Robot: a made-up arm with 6 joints.
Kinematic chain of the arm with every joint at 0, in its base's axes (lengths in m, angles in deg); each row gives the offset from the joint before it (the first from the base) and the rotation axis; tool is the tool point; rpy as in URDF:
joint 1: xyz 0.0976 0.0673 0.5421 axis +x
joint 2: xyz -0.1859 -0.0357 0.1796 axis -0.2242 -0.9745 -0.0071
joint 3: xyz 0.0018 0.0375 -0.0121 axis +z
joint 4: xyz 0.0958 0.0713 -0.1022 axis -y
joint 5: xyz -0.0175 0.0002 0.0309 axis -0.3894 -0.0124 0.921
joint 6: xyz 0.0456 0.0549 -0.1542 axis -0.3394 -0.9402 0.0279
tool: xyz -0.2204 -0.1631 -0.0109 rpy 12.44 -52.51 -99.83
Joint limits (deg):
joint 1: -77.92..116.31
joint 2: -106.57..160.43
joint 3: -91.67..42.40
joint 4: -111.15..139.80
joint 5: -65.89..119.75
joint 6: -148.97..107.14
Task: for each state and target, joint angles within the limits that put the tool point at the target. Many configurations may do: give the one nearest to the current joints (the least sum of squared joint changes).
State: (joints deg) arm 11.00 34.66 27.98 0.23 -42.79 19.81
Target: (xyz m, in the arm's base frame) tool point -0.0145 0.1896 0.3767
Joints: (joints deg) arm 11.92 33.13 25.87 6.92 -49.95 24.61
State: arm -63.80 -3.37 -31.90 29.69 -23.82 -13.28
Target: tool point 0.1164 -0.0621 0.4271
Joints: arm -65.07 11.82 -33.04 48.06 -37.69 6.74
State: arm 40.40 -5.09 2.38 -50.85 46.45 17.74
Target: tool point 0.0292 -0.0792 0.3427
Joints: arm 43.32 13.20 -28.82 -23.14 78.00 34.80
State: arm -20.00 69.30 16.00 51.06 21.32 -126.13
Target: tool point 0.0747 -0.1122 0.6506
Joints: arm 23.85 49.19 4.44 53.04 -17.53 -127.86
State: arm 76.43 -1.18 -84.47 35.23 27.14 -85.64
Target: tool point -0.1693 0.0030 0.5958
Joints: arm 58.89 -8.16 -91.67 11.54 4.30 -71.86
